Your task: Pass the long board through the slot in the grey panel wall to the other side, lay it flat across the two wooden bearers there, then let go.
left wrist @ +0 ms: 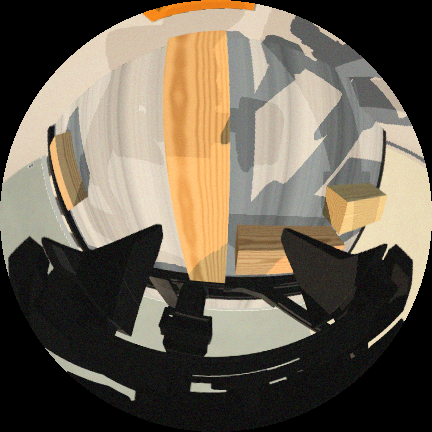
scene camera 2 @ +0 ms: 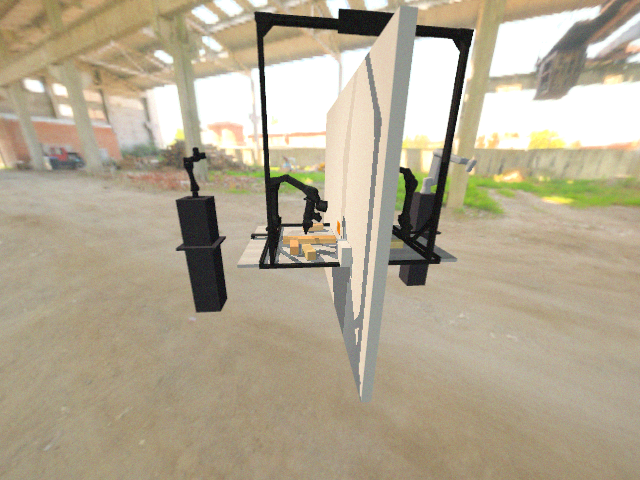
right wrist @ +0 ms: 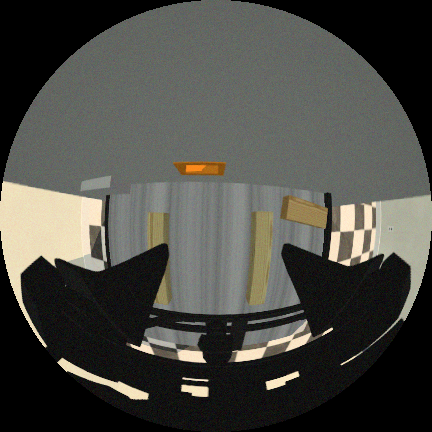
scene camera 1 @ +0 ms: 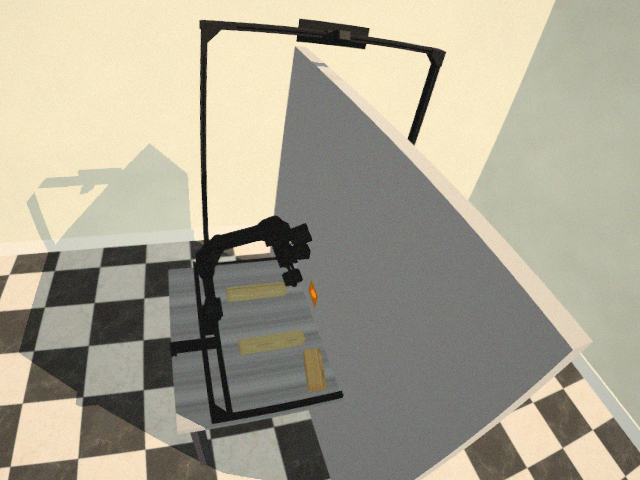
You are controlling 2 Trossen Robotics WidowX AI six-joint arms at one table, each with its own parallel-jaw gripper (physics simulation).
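Seen in the pictures: left gripper, fingertip midpoint: (left wrist: 224, 232) (scene camera 2: 305, 231); right gripper, fingertip midpoint: (right wrist: 227, 250); left arm's base at its link origin: (left wrist: 193, 289); right arm's base at its link origin: (scene camera 2: 404, 236) (right wrist: 215, 325) (scene camera 1: 208, 328).
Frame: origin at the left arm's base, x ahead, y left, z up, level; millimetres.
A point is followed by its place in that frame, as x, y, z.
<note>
The long board (scene camera 2: 317, 239) @[292, -64, 9] (left wrist: 197, 150) @[266, -37, 16] lies flat on the table, its far end toward the grey panel wall (scene camera 1: 403, 258) @[483, 366, 678] (scene camera 2: 356, 155) @[432, -397, 520] (right wrist: 215, 90) @[482, -17, 271] and its orange-rimmed slot (scene camera 1: 312, 286) @[488, -55, 115] (scene camera 2: 338, 227) @[437, -10, 73] (left wrist: 200, 6) (right wrist: 222, 169) @[485, -1, 84]. My left gripper (scene camera 2: 306, 230) @[216, -63, 64] (left wrist: 224, 232) @[216, -63, 64] is open and empty above the board, pointing down; in the left wrist view the board runs between its fingertips. On the other side, two wooden bearers, one (scene camera 1: 255, 291) @[703, -140, 25] (right wrist: 159, 227) @[605, -143, 25] and another (scene camera 1: 271, 342) @[691, 120, 24] (right wrist: 261, 255) @[667, 104, 25], lie side by side. My right gripper (scene camera 1: 292, 279) @[603, -5, 243] (right wrist: 227, 250) @[603, -5, 243] is open and empty above the table near the slot.
A loose wooden block (scene camera 1: 314, 369) @[561, 263, 19] (right wrist: 304, 212) @[557, 234, 19] lies near the wall on the bearers' side. On the board's side lie a brown block (scene camera 2: 294, 246) @[144, -243, 31] (left wrist: 260, 250) @[165, -104, 30], a pale wood block (scene camera 2: 309, 252) @[225, -329, 27] (left wrist: 366, 212) @[223, -264, 31] and another block (scene camera 2: 316, 227) @[311, 231, 6] (left wrist: 68, 170) @[281, 225, 5]. A white block (scene camera 2: 344, 253) @[397, -415, 51] is against the wall.
</note>
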